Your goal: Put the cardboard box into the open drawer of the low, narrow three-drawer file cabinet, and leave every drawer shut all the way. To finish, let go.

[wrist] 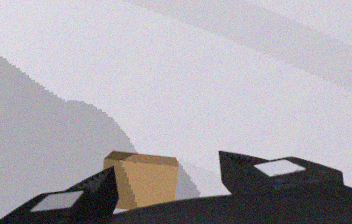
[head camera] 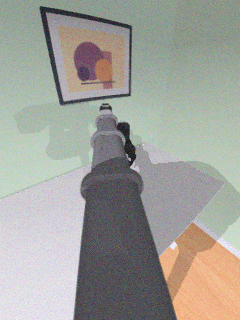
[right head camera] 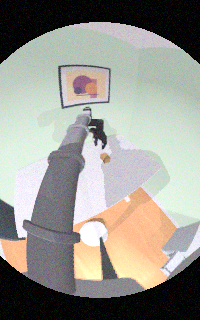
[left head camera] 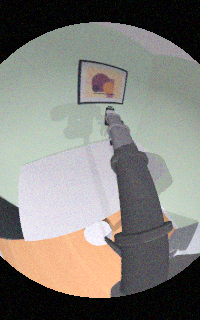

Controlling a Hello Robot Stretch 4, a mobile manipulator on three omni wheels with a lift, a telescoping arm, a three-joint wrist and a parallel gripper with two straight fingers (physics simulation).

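Places are measured from the robot's base along level axes (x ahead, y left, z up), in centimetres.
Pixels of known places: gripper, between the fingertips: [wrist: 168, 174] [right head camera: 98, 147]; robot's base, origin of its link: [right head camera: 93, 232] [left head camera: 97, 231].
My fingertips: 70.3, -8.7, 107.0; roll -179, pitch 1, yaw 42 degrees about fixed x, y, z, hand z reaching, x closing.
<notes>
Ahead of a thing's pixels: the offset from my fingertips to its top centre, as dx, dy, dz. "*": to the spot under its first point. Level surfaces: height alone.
The cardboard box @(-0.2, -5.6, -9.8) [right head camera: 105, 158] [wrist: 150, 182] is a small tan block on the white table @(dz -14.8) [head camera: 40, 240] [left head camera: 60, 200] [right head camera: 135, 172] [wrist: 200, 75]. My gripper [right head camera: 100, 146] [wrist: 168, 174] is open, its fingers wide apart, above the table close to the box. In the wrist view the box shows between the fingers, nearer the left finger, whose tip overlaps its edge; whether they touch cannot be told. A grey piece of furniture [left head camera: 184, 234] [right head camera: 182, 239] at the lower right, with light parts sticking out, looks like the file cabinet; its drawers are too small and cut off to tell apart.
The telescoping arm [head camera: 112, 225] [left head camera: 140, 200] [right head camera: 57, 200] stretches over the table. A white round object [left head camera: 97, 232] [right head camera: 93, 233] stands by the table's near edge. A framed picture [head camera: 95, 60] [left head camera: 102, 82] [right head camera: 85, 86] hangs on the green wall behind. A dark object @(* -92.2, +155.0, -75.7) [left head camera: 9, 220] [right head camera: 7, 222] is at the left.
</notes>
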